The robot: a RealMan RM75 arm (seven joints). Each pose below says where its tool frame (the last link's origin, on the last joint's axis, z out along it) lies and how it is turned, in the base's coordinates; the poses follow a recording.
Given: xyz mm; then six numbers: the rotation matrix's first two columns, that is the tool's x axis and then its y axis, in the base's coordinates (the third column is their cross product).
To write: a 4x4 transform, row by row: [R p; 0 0 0 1], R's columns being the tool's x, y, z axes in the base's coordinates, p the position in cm. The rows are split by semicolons. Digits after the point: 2 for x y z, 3 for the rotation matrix.
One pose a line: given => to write
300.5, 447.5, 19.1, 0.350, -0.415, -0.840, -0.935, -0.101, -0.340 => 0.350, -0.935, 0.056, 30.05; -0.415, -0.101, 0.904, 44.75; -0.840, -0.340, -0.423, 1.91; 0, 0, 0, 1
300.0, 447.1, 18.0, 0.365, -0.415, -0.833, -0.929, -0.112, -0.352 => 0.365, -0.929, 0.053, 30.00; -0.415, -0.112, 0.902, 44.71; -0.833, -0.352, -0.426, 1.80; 0, 0, 0, 1
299.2, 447.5, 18.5, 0.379, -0.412, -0.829, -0.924, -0.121, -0.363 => 0.379, -0.924, 0.049, 29.92; -0.412, -0.121, 0.904, 44.75; -0.829, -0.363, -0.427, 1.85; 0, 0, 0, 1
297.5, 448.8, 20.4, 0.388, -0.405, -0.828, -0.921, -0.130, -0.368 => 0.388, -0.921, 0.041, 29.75; -0.405, -0.130, 0.905, 44.88; -0.828, -0.368, -0.423, 2.04; 0, 0, 0, 1
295.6, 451.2, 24.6, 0.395, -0.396, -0.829, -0.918, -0.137, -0.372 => 0.395, -0.918, 0.034, 29.56; -0.396, -0.137, 0.908, 45.12; -0.829, -0.372, -0.418, 2.46; 0, 0, 0, 1
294.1, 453.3, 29.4, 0.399, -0.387, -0.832, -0.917, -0.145, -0.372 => 0.399, -0.917, 0.023, 29.41; -0.387, -0.145, 0.911, 45.33; -0.832, -0.372, -0.413, 2.94; 0, 0, 0, 1
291.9, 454.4, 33.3, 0.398, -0.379, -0.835, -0.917, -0.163, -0.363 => 0.398, -0.917, 0.001, 29.19; -0.379, -0.163, 0.910, 45.44; -0.835, -0.363, -0.412, 3.33; 0, 0, 0, 1
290.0, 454.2, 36.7, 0.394, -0.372, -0.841, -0.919, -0.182, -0.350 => 0.394, -0.919, -0.023, 29.00; -0.372, -0.182, 0.911, 45.42; -0.841, -0.350, -0.414, 3.67; 0, 0, 0, 1
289.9, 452.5, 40.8, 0.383, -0.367, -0.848, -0.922, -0.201, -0.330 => 0.383, -0.922, -0.049, 28.99; -0.367, -0.201, 0.908, 45.25; -0.848, -0.330, -0.415, 4.08; 0, 0, 0, 1
